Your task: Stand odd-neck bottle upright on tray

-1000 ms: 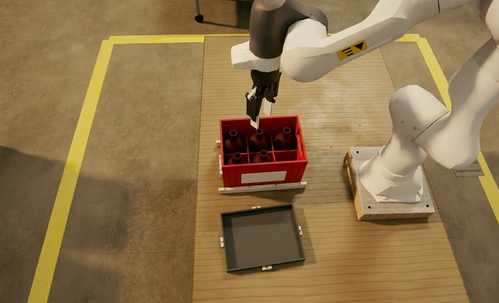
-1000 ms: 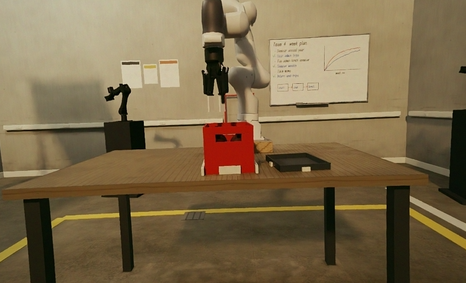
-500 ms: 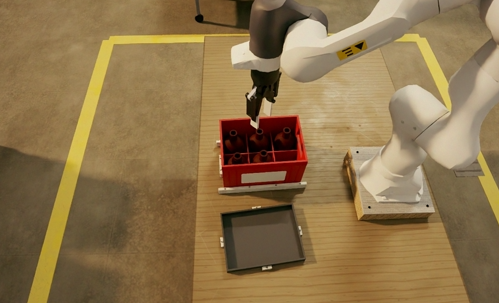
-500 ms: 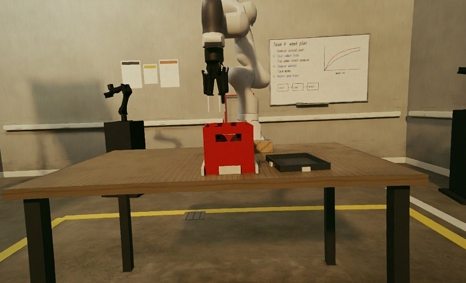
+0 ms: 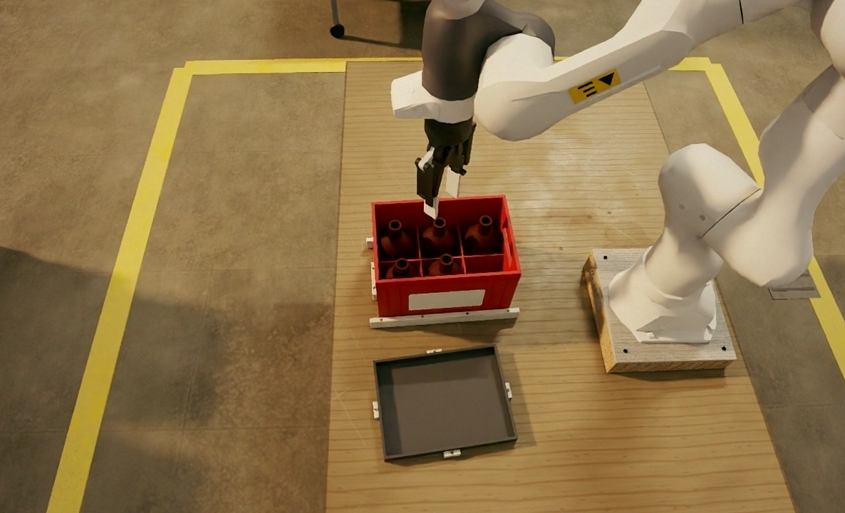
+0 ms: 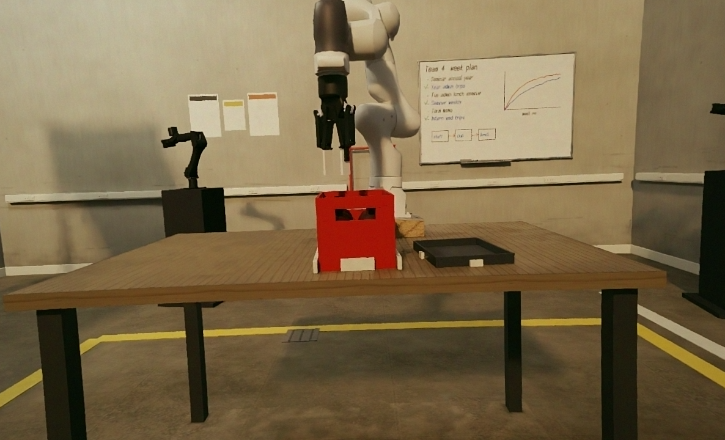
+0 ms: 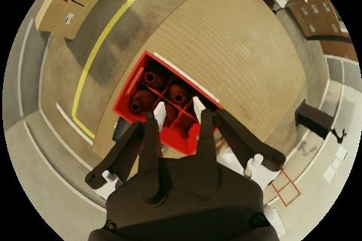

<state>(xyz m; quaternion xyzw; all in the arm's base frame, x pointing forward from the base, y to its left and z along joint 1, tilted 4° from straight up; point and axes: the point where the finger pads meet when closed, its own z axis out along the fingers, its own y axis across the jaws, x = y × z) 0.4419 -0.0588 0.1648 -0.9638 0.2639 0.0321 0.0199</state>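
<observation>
The crate lies 17 cm below my hand, 4 cm to the left of it and 1 cm behind it. From my hand the other things lie so: glass bottle: 17 cm below, 8 cm to the left, 3 cm behind; then dark tray: 31 cm to the left, 24 cm below, 6 cm behind.
</observation>
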